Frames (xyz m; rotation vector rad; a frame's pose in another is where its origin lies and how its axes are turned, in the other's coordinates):
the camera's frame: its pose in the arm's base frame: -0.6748 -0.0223 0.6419 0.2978 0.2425 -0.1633
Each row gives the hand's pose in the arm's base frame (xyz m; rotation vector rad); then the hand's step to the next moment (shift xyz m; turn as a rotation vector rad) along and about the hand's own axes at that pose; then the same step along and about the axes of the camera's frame.
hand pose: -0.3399 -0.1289 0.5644 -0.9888 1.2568 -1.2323
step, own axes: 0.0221 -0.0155 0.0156 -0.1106 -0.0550 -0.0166
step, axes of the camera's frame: 0.0107 -0.0179 0.0232 -0.0425 0.1139 0.0275
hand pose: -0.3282 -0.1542 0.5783 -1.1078 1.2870 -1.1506
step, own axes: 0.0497 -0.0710 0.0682 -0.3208 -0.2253 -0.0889
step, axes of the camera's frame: 0.0540 -0.0261 0.0925 -0.1786 0.3344 0.1336
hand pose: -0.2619 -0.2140 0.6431 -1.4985 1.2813 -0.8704
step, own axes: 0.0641 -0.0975 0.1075 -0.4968 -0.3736 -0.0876
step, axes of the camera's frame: 0.1267 0.0052 0.0953 -0.2282 0.5406 0.2231
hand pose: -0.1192 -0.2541 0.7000 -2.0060 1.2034 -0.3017
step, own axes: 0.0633 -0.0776 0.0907 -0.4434 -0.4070 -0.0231
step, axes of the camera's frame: 0.1309 0.0326 0.0082 -0.1385 0.5453 0.2150
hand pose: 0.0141 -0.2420 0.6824 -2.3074 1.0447 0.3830
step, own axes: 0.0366 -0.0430 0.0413 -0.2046 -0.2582 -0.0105
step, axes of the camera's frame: 0.0586 0.0264 -0.0276 -0.0245 0.3045 0.1237
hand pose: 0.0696 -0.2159 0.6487 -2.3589 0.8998 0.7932
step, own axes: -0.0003 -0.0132 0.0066 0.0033 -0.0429 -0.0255
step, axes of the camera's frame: 0.0055 0.0132 -0.0038 0.0314 0.0257 0.0292
